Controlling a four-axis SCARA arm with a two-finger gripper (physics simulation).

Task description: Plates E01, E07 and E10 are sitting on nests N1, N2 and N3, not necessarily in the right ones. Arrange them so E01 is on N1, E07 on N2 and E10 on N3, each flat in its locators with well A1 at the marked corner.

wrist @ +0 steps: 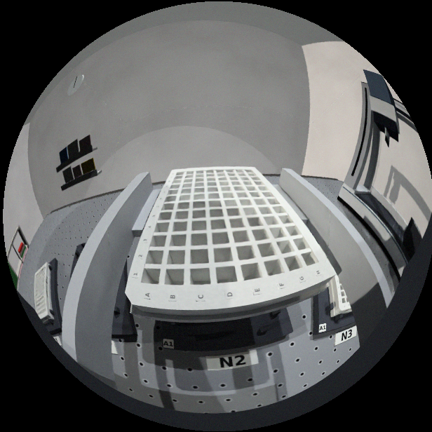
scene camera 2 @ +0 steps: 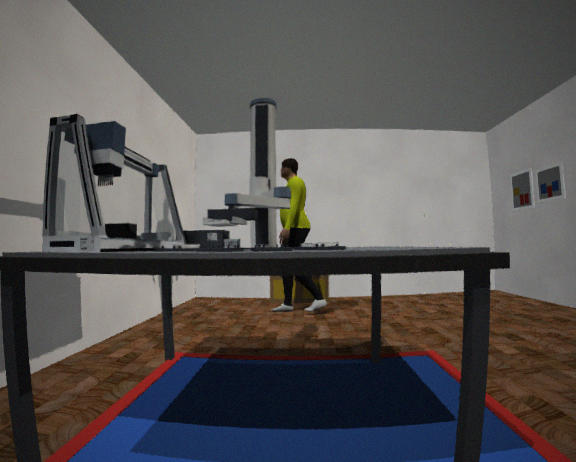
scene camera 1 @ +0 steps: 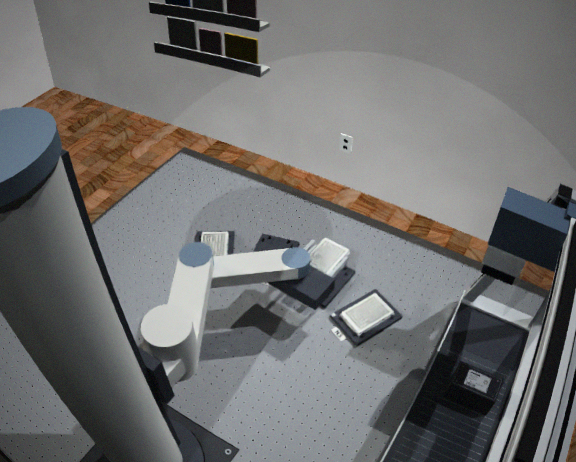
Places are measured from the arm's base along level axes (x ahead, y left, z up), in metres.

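Where they show: gripper, fingertip midpoint: (scene camera 2: 218, 219) (scene camera 1: 330, 250).
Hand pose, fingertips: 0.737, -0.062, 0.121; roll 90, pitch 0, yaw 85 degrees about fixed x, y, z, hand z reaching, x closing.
Observation:
Each offset is from my fingertips to the top centre of the thing, as dx, dy, dz. "pt": to the spot under its first point.
My gripper (scene camera 1: 328, 257) (scene camera 2: 224, 220) (wrist: 217, 178) is shut on a white 96-well plate @(-0.024, +0.002, -0.003) (scene camera 1: 332, 254) (scene camera 2: 218, 222) (wrist: 220, 240), held level above nest N2 @(-0.023, +0.001, -0.086) (scene camera 1: 345, 284) (wrist: 200, 336). In the wrist view the plate's A/1 corner is near left, the same side as N2's A1 tag (wrist: 168, 343); its E-number is not readable. Dark gaps show between plate and nest. Another white plate @(-0.095, +0.345, -0.082) (scene camera 1: 214, 242) (wrist: 44, 292) sits on the far-left nest, N1. A third plate @(-0.081, -0.166, -0.082) (scene camera 1: 367, 313) (wrist: 343, 296) sits on nest N3 @(pt -0.054, -0.225, -0.085) (scene camera 1: 391, 316) (wrist: 325, 320). Their E-numbers are not readable.
The dark OUT nest @(-0.022, +0.177, -0.086) (scene camera 1: 272, 242) (wrist: 122, 322) holds no plate and lies between N1 and N2. A gantry machine (scene camera 1: 530, 225) (scene camera 2: 107, 137) with a dark tray stands beyond N3. A person in yellow (scene camera 2: 296, 200) is behind the arm column (scene camera 2: 272, 150).

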